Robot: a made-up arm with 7 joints.
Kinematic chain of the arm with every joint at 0, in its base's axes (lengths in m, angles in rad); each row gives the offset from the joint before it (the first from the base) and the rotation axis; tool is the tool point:
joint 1: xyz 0 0 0.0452 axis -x
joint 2: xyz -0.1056 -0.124 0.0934 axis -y
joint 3: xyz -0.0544 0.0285 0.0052 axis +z
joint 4: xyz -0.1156 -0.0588 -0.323 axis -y
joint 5: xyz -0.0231 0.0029 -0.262 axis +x
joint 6: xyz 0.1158 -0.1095 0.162 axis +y
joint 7: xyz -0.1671 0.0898 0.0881 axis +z
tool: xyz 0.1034 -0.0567 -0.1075
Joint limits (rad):
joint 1: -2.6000..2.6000
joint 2: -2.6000..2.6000
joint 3: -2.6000..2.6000
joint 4: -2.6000..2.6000
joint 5: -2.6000..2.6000
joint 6: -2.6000..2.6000
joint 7: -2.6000..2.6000
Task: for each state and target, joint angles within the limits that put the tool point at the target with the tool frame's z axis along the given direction. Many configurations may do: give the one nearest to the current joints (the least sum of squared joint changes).
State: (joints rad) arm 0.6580 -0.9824 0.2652 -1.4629 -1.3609 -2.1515 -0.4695
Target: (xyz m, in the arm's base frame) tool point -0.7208 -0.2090 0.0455 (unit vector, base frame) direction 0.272 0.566 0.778
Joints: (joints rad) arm 0.9444 -0.5999 0.3137 -1.0555 -2.1473 -1.8042 0.2239
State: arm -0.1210 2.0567 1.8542 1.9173 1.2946 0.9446 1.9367
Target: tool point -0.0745 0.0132 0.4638 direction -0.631 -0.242 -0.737
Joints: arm 0.3526 2.2124 1.7120 1.6347 1.0918 1.8413 1.7326
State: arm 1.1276 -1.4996 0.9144 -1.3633 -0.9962 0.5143 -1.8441
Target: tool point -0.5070 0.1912 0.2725 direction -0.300 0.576 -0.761
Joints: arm 1.0249 -1.0252 0.4475 -1.1487 -1.4731 0.2712 -1.6379
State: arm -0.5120 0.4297 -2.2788 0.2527 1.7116 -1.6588 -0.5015
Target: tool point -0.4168 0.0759 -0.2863 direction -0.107 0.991 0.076
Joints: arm -0.7071 -0.0750 -2.0290 0.9284 1.1196 -1.0958 0.1035
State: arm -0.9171 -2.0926 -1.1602 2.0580 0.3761 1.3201 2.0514
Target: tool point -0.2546 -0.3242 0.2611 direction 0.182 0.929 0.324
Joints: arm -1.2328 -2.6000 -2.0929 1.9974 0.3333 1.2680 2.0232
